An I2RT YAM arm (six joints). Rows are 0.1 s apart.
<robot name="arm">
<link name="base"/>
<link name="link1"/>
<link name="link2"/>
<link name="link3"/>
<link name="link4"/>
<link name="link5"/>
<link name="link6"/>
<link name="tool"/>
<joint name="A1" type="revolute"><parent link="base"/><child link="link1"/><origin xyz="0 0 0.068" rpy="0 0 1.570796"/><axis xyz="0 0 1"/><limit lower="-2.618" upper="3.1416"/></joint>
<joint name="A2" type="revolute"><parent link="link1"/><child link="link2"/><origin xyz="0.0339 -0.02 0.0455" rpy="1.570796 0 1.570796"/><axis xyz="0 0 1"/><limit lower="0" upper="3.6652"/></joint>
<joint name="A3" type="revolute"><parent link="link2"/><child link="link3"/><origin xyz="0.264 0 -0.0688" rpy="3.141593 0 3.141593"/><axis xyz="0 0 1"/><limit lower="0" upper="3.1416"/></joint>
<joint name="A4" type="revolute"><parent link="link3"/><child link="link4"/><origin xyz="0.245 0.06 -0.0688" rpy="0 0 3.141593"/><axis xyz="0 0 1"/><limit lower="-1.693" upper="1.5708"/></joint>
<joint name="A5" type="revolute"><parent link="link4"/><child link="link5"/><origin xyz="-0.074 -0.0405 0.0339" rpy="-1.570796 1.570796 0"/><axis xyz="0 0 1"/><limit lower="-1.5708" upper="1.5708"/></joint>
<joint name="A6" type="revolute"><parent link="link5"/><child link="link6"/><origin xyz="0 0.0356 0.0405" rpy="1.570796 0 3.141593"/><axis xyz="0 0 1"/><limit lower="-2.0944" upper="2.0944"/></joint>
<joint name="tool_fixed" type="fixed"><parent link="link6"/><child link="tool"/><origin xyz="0 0 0" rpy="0 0 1.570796"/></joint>
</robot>
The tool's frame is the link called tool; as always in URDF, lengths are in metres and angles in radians.
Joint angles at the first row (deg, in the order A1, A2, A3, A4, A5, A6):
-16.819 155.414 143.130 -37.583 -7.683 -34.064
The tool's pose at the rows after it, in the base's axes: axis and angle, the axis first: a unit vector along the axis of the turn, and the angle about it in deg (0 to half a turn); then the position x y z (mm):
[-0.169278, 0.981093, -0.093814, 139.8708, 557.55, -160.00, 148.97]
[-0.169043, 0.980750, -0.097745, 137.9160, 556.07, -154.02, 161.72]
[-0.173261, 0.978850, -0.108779, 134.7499, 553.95, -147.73, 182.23]
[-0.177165, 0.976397, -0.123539, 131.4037, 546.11, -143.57, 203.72]
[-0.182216, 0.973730, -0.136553, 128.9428, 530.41, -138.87, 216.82]
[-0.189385, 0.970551, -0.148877, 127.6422, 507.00, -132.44, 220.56]
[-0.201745, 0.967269, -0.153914, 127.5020, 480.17, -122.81, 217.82]
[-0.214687, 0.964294, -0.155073, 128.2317, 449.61, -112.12, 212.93]
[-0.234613, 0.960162, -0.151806, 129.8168, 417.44, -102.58, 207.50]
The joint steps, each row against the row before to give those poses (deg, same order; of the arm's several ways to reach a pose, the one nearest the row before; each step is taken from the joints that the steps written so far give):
0.328 -1.903 -3.303 2.143 -0.153 0.918
0.525 -2.754 -2.994 2.273 -0.043 0.721
0.546 -3.519 -3.060 2.973 0.000 0.306
0.197 -5.025 -5.636 4.326 0.021 0.000
0.043 -6.384 -9.400 5.814 0.000 -0.350
0.023 -7.080 -11.823 6.426 0.219 -0.830
0.262 -6.624 -11.454 5.136 -0.022 -1.180
0.306 -6.579 -10.929 3.694 0.000 -1.290
0.109 -6.294 -9.639 1.662 -0.502 -2.142

